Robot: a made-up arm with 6 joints. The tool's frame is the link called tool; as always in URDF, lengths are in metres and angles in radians. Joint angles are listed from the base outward. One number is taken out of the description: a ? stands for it. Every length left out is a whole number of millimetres.
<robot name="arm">
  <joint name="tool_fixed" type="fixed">
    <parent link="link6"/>
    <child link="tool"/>
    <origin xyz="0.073 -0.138 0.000" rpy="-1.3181 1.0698 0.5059"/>
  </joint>
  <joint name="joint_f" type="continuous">
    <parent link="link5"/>
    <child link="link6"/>
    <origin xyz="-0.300 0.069 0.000" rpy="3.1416 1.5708 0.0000"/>
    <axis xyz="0 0 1"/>
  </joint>
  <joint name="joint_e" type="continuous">
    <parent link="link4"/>
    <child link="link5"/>
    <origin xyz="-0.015 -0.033 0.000"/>
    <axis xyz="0 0 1"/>
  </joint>
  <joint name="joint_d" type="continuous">
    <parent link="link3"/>
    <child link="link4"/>
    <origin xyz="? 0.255 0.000" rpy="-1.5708 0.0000 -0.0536"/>
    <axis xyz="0 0 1"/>
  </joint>
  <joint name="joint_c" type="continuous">
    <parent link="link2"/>
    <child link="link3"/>
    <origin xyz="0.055 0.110 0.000" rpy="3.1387 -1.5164 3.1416"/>
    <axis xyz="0 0 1"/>
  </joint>
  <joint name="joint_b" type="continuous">
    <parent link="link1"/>
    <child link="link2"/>
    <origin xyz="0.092 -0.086 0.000" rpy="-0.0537 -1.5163 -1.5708"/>
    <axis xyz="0 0 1"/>
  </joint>
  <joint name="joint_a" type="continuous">
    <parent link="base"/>
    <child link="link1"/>
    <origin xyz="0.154 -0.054 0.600" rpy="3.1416 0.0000 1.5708"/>
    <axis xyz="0 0 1"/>
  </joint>
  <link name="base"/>
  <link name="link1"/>
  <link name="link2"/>
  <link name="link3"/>
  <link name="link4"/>
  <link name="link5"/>
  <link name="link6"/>
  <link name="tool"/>
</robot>
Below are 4 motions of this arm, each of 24 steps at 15 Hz.
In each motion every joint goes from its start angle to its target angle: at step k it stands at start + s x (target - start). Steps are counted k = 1, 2, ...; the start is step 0. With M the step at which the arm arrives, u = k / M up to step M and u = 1 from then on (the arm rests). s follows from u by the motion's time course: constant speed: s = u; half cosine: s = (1 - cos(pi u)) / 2; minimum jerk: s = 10 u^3 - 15 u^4 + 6 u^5.
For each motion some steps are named. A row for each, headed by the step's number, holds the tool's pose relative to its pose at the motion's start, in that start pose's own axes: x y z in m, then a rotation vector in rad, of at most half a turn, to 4 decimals.
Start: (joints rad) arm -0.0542 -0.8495 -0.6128 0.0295 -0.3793 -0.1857
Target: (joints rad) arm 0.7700 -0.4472 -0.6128 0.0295 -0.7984 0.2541
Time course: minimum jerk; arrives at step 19
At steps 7, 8, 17, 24:
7: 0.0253 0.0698 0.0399 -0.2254 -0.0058 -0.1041
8: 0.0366 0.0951 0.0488 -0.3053 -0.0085 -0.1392
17: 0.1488 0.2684 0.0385 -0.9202 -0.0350 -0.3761
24: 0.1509 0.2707 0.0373 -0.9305 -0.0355 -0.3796

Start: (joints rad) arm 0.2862 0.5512 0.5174 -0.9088 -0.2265 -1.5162
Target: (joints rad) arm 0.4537 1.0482 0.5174 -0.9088 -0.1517 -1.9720
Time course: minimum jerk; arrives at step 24
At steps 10, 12, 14, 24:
10: 0.0641 0.0481 -0.0707 0.2287 -0.0663 0.0209
12: 0.0939 0.0717 -0.0956 0.3312 -0.0913 0.0410
14: 0.1238 0.0965 -0.1165 0.4338 -0.1131 0.0677
24: 0.1893 0.1555 -0.1489 0.6650 -0.1496 0.1516

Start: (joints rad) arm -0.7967 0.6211 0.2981 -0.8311 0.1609 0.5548
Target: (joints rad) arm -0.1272 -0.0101 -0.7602 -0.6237 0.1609 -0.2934
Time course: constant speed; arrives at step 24
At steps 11, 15, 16, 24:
11: -0.0189 0.2280 -0.1586 -0.3878 0.0346 -0.3336
15: 0.0032 0.2926 -0.2552 -0.5046 0.0089 -0.5029
16: 0.0115 0.3055 -0.2820 -0.5313 -0.0021 -0.5478
24: 0.1175 0.3435 -0.5143 -0.7080 -0.1697 -0.9197

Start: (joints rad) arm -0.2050 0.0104 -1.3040 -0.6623 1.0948 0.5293
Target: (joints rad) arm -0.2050 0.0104 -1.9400 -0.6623 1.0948 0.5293
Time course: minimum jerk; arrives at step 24
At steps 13, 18, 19, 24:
13: 0.0333 0.1080 0.1192 -0.0027 0.2727 -0.2463
18: 0.0761 0.1620 0.1786 -0.0042 0.4231 -0.3821
19: 0.0824 0.1682 0.1854 -0.0044 0.4416 -0.3987
24: 0.0934 0.1782 0.1963 -0.0047 0.4720 -0.4262

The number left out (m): -0.052
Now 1 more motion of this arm.
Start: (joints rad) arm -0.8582 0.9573 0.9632 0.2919 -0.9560 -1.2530
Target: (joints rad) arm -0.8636 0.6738 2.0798 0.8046 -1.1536 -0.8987
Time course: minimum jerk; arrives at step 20
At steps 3, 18, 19, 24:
3: -0.0101 -0.0032 0.0132 -0.0089 0.0294 0.0025
18: -0.0276 -0.1051 0.5727 -0.2989 1.0916 0.2624
19: -0.0251 -0.1058 0.5763 -0.3002 1.0996 0.2659
24: -0.0247 -0.1059 0.5769 -0.3004 1.1008 0.2664

